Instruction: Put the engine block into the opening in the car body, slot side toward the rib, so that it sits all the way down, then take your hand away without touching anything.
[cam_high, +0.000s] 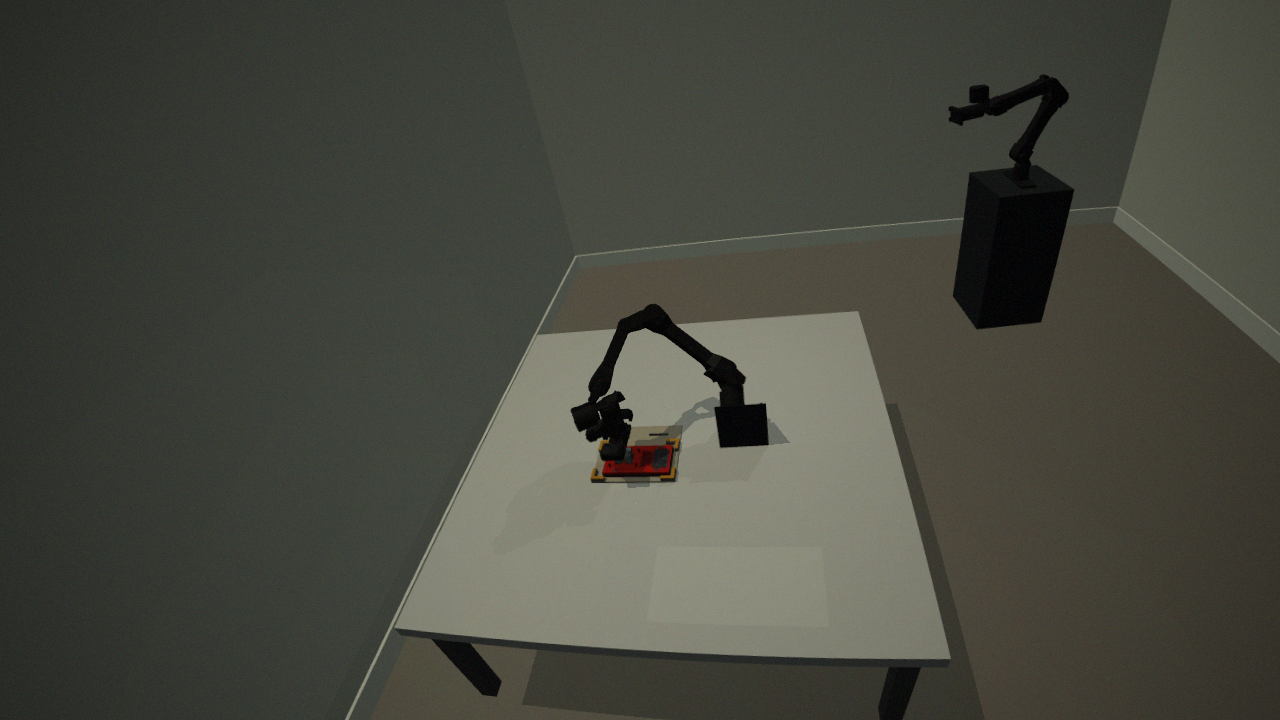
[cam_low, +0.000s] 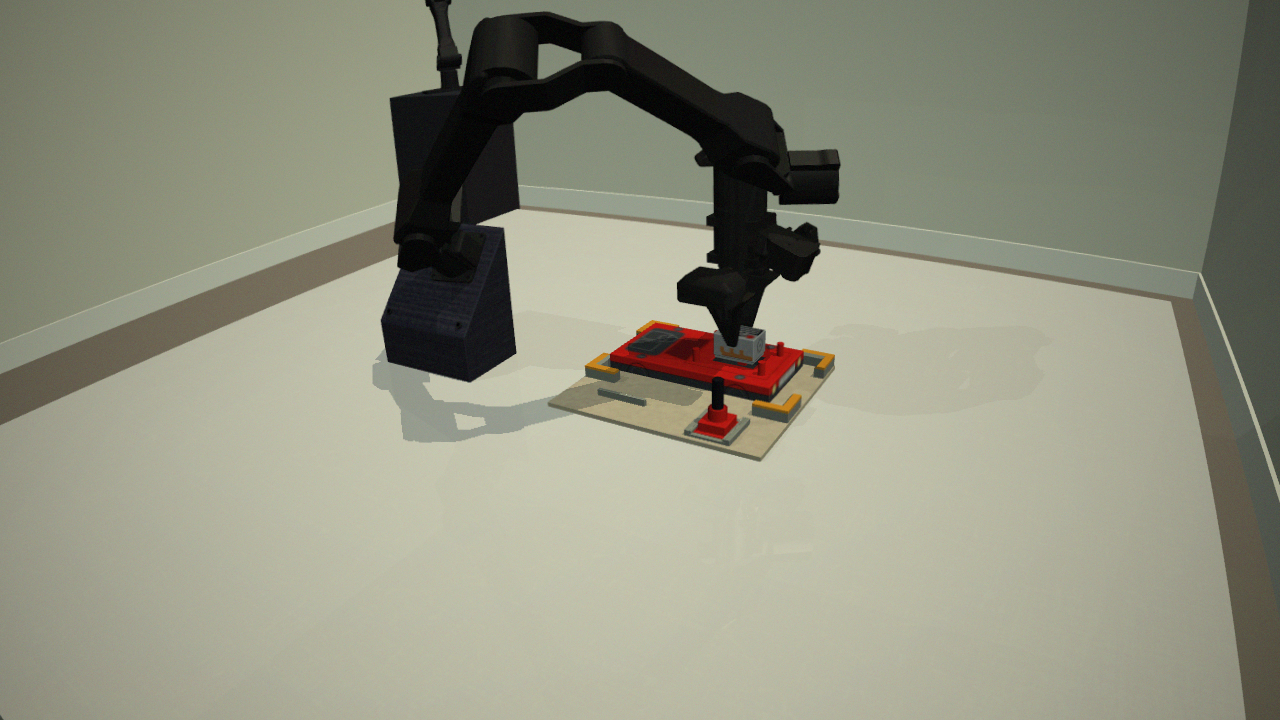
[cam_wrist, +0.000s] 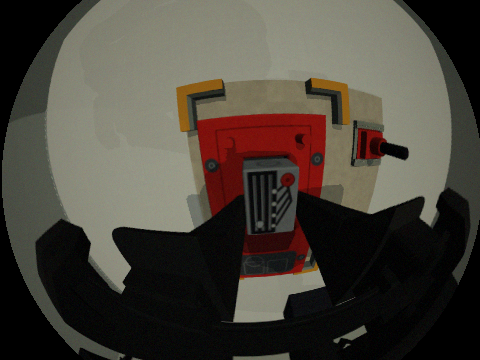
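Now: the black peg 20 mm ahead of my gripper tip, 130 mm to the right of it and 10 mm below it. Also, from my gripper tip: engine block: 10 mm below.
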